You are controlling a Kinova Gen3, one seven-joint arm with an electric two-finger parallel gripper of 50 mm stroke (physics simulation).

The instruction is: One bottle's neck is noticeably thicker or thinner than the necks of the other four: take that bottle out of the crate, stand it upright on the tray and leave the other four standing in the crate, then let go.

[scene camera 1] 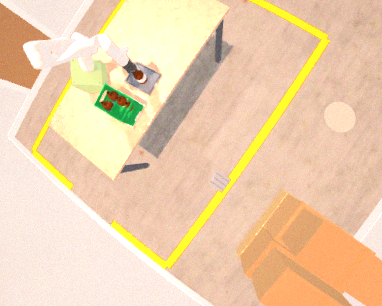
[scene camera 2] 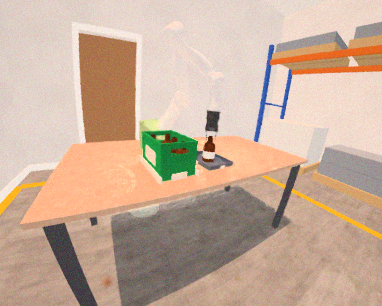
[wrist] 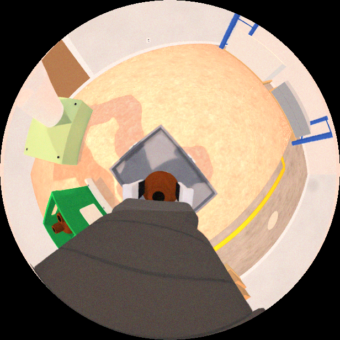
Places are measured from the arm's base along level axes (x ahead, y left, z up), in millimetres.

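Pixels of known places: gripper, fingertip midpoint: [scene camera 1: 135, 70] [scene camera 2: 210, 140]; arm's base, link origin: [scene camera 1: 87, 66] [scene camera 2: 162, 128].
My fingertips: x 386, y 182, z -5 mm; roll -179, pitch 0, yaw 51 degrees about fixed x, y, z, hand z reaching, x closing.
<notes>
Ahead of a thing's pixels: the offset from my fingertips to its top centre. Level surfaces: height alone.
A brown bottle {dx +7, dy -6, dz +26 mm} [scene camera 1: 139, 76] [scene camera 2: 209, 151] [wrist: 161, 181] with a white label stands upright on the grey tray [scene camera 1: 150, 86] [scene camera 2: 224, 162] [wrist: 160, 140]. My gripper [scene camera 1: 135, 71] [scene camera 2: 211, 135] [wrist: 159, 187] is open, with one finger on each side of the bottle's neck and a gap to it in the wrist view. The green crate {dx +22, dy -287, dz +42 mm} [scene camera 1: 132, 119] [scene camera 2: 175, 164] [wrist: 77, 202] stands beside the tray. Several brown bottles {dx +18, dy -246, dz +29 mm} [scene camera 1: 121, 101] {dx -71, dy -252, dz +29 mm} [scene camera 2: 170, 139] [wrist: 59, 227] stand in it; its walls hide their lower parts. Their neck widths are too small to compare.
The arm's pale green base block [scene camera 1: 88, 75] [scene camera 2: 149, 125] [wrist: 60, 132] stands behind the crate. The table {dz -134 mm} [scene camera 1: 95, 145] [scene camera 2: 90, 175] [wrist: 185, 85] carries crate and tray; its front edge runs close to both. A shelf rack [scene camera 2: 265, 90] stands beyond the table.
</notes>
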